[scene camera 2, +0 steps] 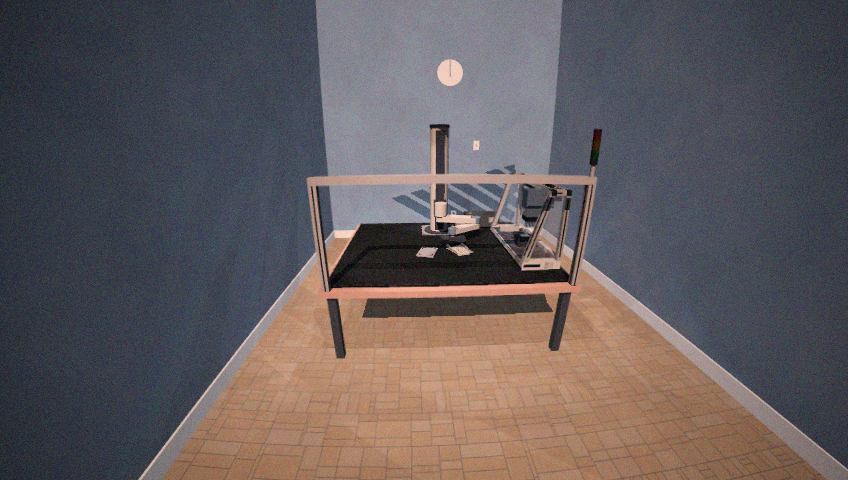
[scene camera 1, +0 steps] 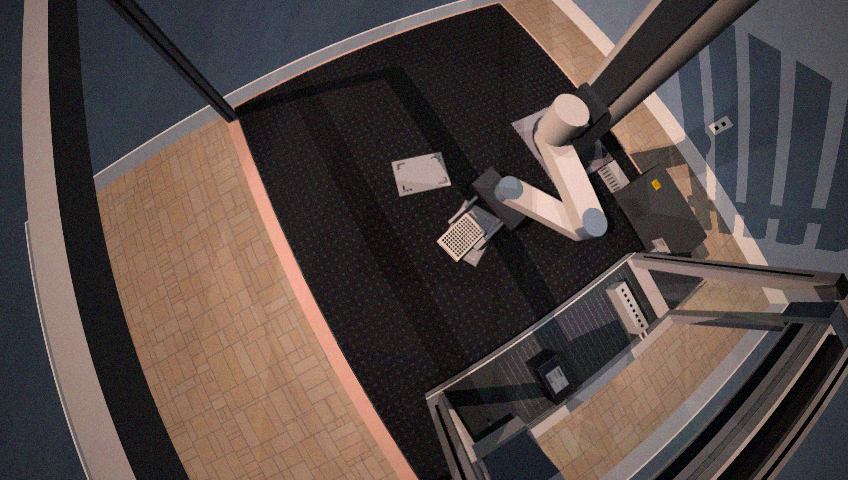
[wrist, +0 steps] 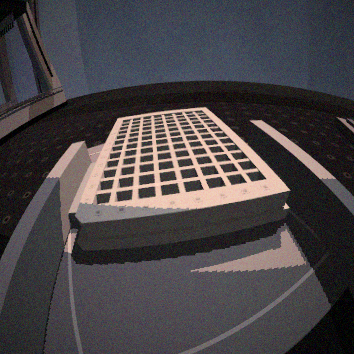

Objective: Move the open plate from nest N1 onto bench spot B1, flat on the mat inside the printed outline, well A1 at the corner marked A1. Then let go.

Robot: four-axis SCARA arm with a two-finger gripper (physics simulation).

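Places are measured from the arm's base along level axes (x ahead, y left, z up), in centimetres.
Where they show: gripper, between the fingertips: [scene camera 2: 460,250] [scene camera 1: 462,236] [wrist: 169,142]; arm's base, origin of its link: [scene camera 2: 438,231].
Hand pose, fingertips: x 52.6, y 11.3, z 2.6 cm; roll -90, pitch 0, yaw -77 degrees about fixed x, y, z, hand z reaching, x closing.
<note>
Things, the pixels of their top centre, and the offset from my fingertips. "*": a spot on its surface instead. Level surfaces: height alone.
- open plate, centre of its top: [wrist: 168,136] [scene camera 1: 462,236] [scene camera 2: 460,249] dy +0.1, dx +0.2, dz +0.3 cm
- nest N1, centre of its top: [wrist: 159,191] [scene camera 1: 470,232] dy +0.1, dx -3.2, dz -1.1 cm
- Bench spot B1, a spot on its surface: [scene camera 1: 420,173] [scene camera 2: 427,251] * dy -23.6, dx +0.9, dz -0.2 cm
- dark mat, height of its surface: dz -1.3 cm
- dark device, a spot on its surface: [scene camera 1: 553,377] * dy +45.0, dx +1.0, dz +10.7 cm
- dark grey box, a spot on its surface: [scene camera 1: 666,208] * dy +27.0, dx -62.7, dz +10.1 cm
The open plate [scene camera 1: 461,237] [scene camera 2: 460,251] [wrist: 175,165], pale with a grid of wells, lies level over nest N1 [scene camera 1: 474,258] [wrist: 165,300], a light pad with a thin printed line. My gripper [scene camera 1: 464,234] [wrist: 169,142] has one finger on each long side of the plate. The left finger touches the plate's side in the wrist view; the right finger's dark inner face lies close along the other side, its contact partly hidden in shadow. The gripper is shut on the plate. Bench spot B1 [scene camera 1: 420,173] [scene camera 2: 426,252] is a light card with dark corner marks, beside the nest.
The dark mat [scene camera 1: 357,249] [scene camera 2: 392,270] covers the bench. A framed enclosure [scene camera 1: 529,318] [scene camera 2: 539,265] with a dark device [scene camera 1: 553,377] inside stands to one side. A dark grey box [scene camera 1: 666,208] stands near the arm's column [scene camera 2: 439,160].
</note>
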